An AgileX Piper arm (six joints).
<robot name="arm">
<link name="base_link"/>
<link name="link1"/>
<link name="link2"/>
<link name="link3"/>
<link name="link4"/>
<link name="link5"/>
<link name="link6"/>
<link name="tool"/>
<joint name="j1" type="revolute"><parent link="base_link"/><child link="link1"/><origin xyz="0 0 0.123" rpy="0 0 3.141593"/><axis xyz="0 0 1"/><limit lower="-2.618" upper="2.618"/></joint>
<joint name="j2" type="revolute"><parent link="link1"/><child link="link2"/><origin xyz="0 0 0" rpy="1.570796 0 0"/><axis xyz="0 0 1"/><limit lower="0" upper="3.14"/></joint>
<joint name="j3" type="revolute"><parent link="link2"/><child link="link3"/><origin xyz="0.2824 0.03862 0" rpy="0 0 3.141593"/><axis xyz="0 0 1"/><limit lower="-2.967" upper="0"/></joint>
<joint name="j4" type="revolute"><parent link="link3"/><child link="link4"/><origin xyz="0.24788 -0.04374 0" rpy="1.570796 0 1.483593"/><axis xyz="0 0 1"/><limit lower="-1.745" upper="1.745"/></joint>
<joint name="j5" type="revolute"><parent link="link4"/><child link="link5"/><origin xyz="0 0 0" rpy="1.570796 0 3.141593"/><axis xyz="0 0 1"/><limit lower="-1.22" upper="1.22"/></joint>
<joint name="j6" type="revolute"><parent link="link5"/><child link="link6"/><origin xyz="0 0.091 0" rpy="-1.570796 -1.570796 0"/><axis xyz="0 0 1"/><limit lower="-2.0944" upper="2.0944"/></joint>
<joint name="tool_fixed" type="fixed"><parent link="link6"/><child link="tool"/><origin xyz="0 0 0" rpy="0 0 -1.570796"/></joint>
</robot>
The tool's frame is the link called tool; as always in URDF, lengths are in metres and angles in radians.
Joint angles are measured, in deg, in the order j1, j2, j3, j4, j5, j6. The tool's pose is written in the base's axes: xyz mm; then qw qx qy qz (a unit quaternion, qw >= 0). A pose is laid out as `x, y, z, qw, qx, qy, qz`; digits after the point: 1 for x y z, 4 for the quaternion.
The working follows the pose.
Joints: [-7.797, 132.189, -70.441, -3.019, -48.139, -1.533]
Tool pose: 460.2, -59.4, 95.0, 0.6499, 0.0153, 0.7582, -0.0496
Where each joint sits with the arm in this pose, in the base's axes (m; each line is computed from the numbers above, not from the rounded line before):
j1: 0.0000 0.0000 0.1230
j2: 0.0000 0.0000 0.1230
j3: 0.2163 -0.0296 0.3063
j4: 0.3707 -0.0508 0.1087
j5: 0.3707 -0.0508 0.1087
j6: 0.4602 -0.0594 0.0950
the tool: 0.4602 -0.0594 0.0950

